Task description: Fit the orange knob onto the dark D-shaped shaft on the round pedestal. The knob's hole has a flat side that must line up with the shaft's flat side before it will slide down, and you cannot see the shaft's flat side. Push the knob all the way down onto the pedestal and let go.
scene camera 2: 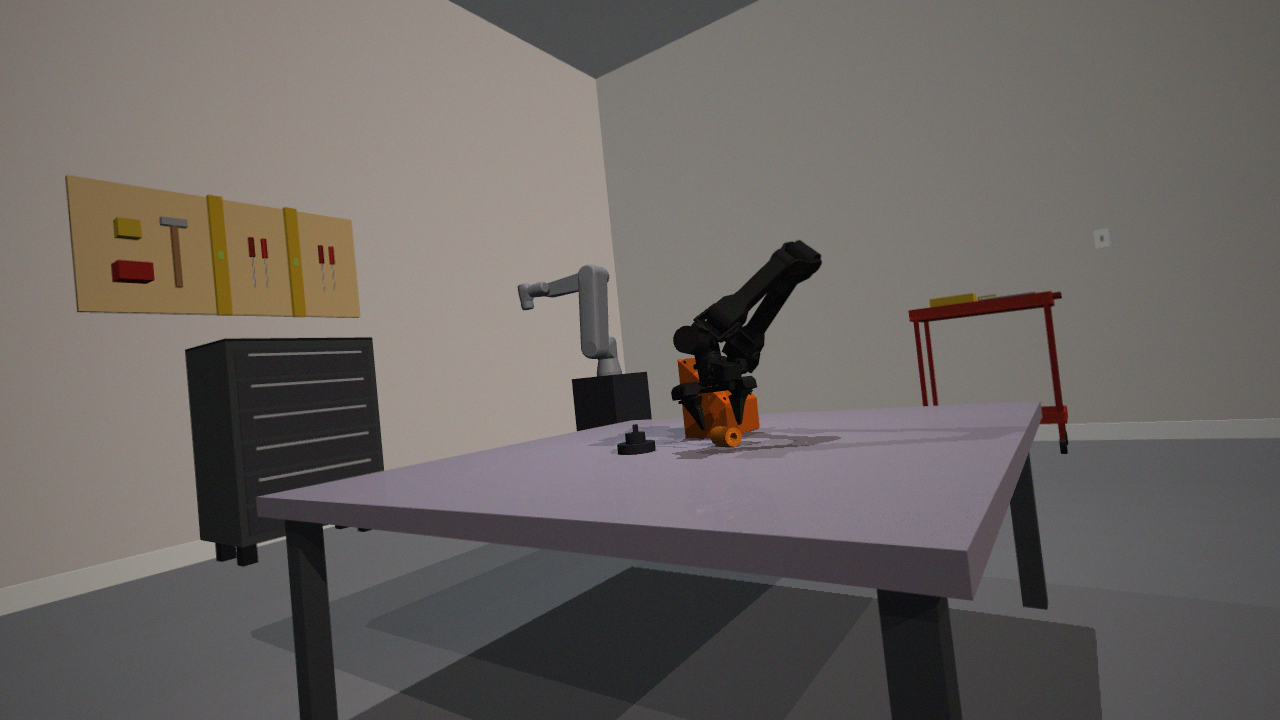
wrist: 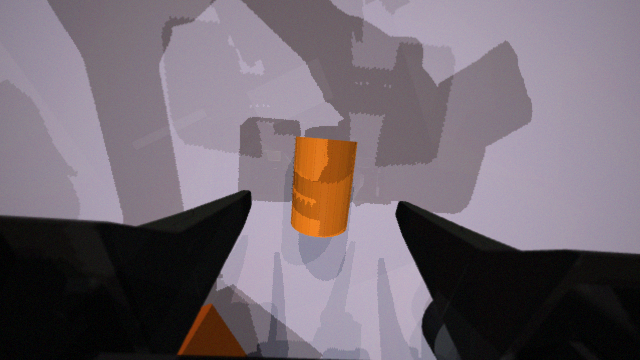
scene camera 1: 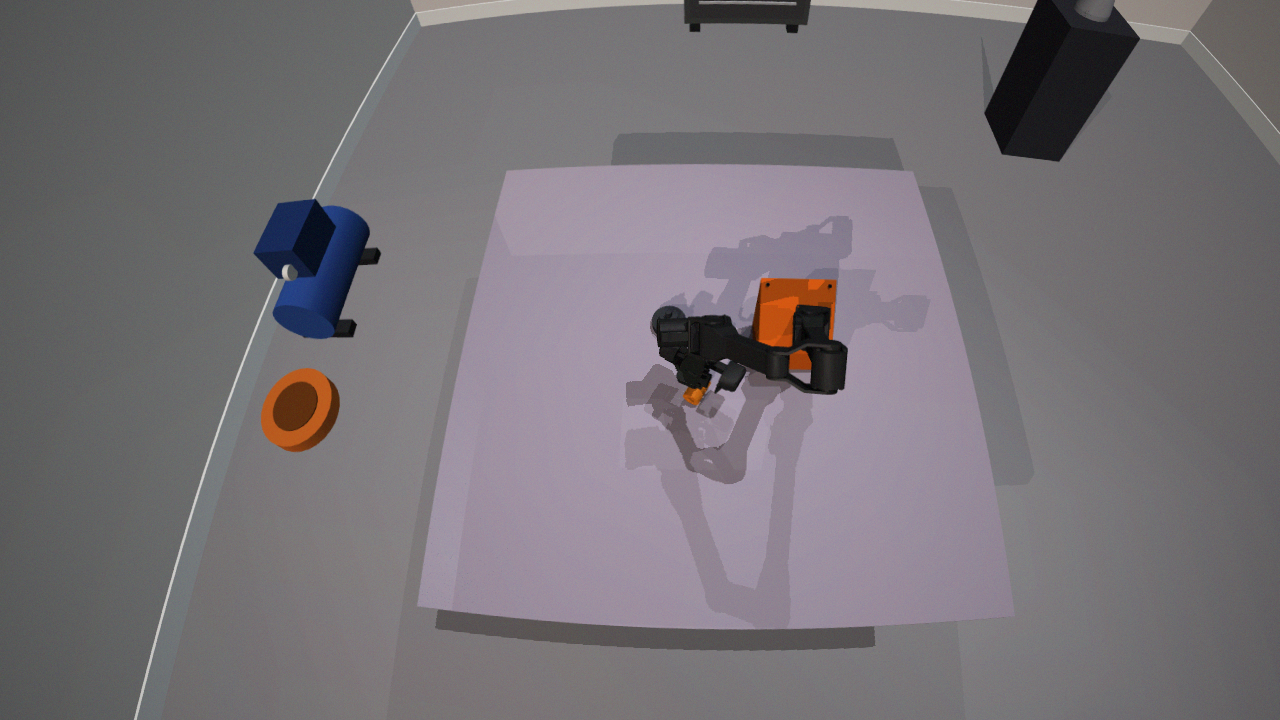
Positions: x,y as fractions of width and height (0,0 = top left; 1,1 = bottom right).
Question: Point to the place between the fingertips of the gripper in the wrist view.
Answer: At 0.51,0.56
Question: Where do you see an orange knob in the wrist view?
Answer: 0.51,0.47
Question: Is the gripper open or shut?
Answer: Open.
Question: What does the gripper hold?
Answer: Nothing.
